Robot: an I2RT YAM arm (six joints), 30 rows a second.
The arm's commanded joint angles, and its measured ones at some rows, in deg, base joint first. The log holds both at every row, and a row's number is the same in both.
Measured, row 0: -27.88 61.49 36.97 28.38 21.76 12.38
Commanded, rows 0 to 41: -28.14 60.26 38.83 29.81 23.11 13.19; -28.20 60.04 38.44 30.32 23.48 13.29; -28.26 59.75 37.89 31.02 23.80 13.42; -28.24 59.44 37.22 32.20 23.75 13.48; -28.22 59.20 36.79 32.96 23.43 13.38; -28.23 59.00 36.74 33.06 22.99 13.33; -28.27 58.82 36.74 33.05 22.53 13.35; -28.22 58.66 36.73 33.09 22.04 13.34; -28.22 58.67 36.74 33.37 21.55 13.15; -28.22 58.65 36.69 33.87 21.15 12.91; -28.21 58.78 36.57 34.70 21.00 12.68; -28.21 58.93 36.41 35.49 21.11 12.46; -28.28 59.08 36.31 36.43 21.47 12.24; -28.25 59.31 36.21 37.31 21.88 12.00; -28.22 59.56 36.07 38.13 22.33 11.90; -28.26 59.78 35.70 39.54 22.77 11.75; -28.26 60.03 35.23 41.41 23.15 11.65; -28.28 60.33 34.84 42.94 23.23 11.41; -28.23 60.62 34.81 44.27 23.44 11.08; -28.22 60.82 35.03 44.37 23.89 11.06; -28.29 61.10 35.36 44.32 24.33 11.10; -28.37 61.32 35.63 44.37 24.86 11.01; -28.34 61.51 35.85 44.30 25.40 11.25; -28.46 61.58 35.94 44.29 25.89 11.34; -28.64 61.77 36.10 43.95 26.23 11.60; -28.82 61.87 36.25 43.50 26.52 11.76; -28.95 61.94 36.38 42.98 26.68 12.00; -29.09 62.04 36.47 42.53 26.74 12.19; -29.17 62.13 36.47 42.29 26.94 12.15; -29.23 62.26 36.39 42.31 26.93 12.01; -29.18 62.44 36.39 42.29 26.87 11.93; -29.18 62.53 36.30 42.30 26.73 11.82; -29.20 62.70 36.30 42.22 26.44 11.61; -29.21 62.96 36.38 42.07 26.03 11.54; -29.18 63.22 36.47 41.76 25.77 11.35; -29.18 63.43 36.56 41.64 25.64 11.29; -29.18 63.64 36.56 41.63 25.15 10.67; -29.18 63.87 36.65 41.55 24.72 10.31; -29.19 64.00 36.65 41.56 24.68 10.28; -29.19 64.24 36.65 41.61 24.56 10.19; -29.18 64.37 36.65 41.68 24.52 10.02; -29.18 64.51 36.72 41.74 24.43 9.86
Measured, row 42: -28.69 63.99 34.92 39.62 23.29 10.59
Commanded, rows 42 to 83: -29.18 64.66 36.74 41.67 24.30 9.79; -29.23 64.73 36.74 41.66 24.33 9.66; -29.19 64.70 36.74 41.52 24.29 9.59; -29.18 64.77 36.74 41.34 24.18 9.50; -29.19 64.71 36.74 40.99 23.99 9.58; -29.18 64.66 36.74 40.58 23.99 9.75; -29.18 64.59 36.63 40.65 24.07 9.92; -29.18 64.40 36.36 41.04 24.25 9.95; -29.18 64.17 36.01 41.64 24.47 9.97; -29.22 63.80 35.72 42.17 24.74 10.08; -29.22 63.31 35.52 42.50 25.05 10.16; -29.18 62.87 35.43 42.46 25.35 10.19; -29.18 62.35 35.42 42.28 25.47 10.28; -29.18 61.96 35.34 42.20 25.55 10.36; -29.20 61.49 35.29 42.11 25.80 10.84; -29.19 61.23 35.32 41.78 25.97 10.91; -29.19 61.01 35.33 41.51 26.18 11.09; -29.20 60.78 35.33 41.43 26.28 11.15; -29.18 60.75 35.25 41.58 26.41 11.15; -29.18 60.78 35.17 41.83 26.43 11.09; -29.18 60.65 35.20 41.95 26.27 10.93; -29.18 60.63 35.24 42.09 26.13 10.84; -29.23 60.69 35.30 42.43 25.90 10.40; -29.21 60.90 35.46 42.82 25.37 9.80; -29.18 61.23 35.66 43.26 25.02 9.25; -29.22 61.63 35.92 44.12 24.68 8.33; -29.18 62.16 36.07 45.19 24.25 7.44; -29.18 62.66 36.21 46.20 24.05 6.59; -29.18 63.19 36.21 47.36 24.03 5.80; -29.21 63.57 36.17 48.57 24.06 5.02; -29.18 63.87 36.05 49.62 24.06 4.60; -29.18 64.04 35.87 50.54 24.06 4.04; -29.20 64.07 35.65 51.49 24.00 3.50; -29.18 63.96 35.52 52.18 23.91 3.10; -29.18 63.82 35.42 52.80 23.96 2.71; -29.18 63.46 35.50 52.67 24.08 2.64; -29.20 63.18 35.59 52.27 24.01 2.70; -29.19 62.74 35.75 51.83 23.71 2.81; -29.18 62.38 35.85 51.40 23.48 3.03; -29.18 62.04 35.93 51.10 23.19 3.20; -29.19 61.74 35.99 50.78 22.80 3.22; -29.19 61.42 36.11 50.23 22.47 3.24
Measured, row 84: -29.19 63.94 34.92 45.06 24.23 4.93
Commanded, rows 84 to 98: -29.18 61.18 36.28 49.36 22.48 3.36; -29.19 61.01 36.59 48.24 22.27 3.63; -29.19 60.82 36.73 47.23 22.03 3.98; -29.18 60.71 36.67 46.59 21.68 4.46; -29.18 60.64 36.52 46.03 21.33 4.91; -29.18 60.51 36.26 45.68 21.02 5.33; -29.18 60.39 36.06 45.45 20.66 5.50; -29.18 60.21 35.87 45.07 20.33 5.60; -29.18 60.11 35.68 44.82 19.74 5.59; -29.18 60.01 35.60 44.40 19.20 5.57; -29.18 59.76 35.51 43.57 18.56 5.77; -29.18 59.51 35.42 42.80 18.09 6.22; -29.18 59.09 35.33 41.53 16.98 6.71; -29.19 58.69 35.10 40.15 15.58 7.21; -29.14 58.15 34.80 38.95 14.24 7.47
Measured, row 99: -28.95 60.27 34.92 40.82 17.67 5.87
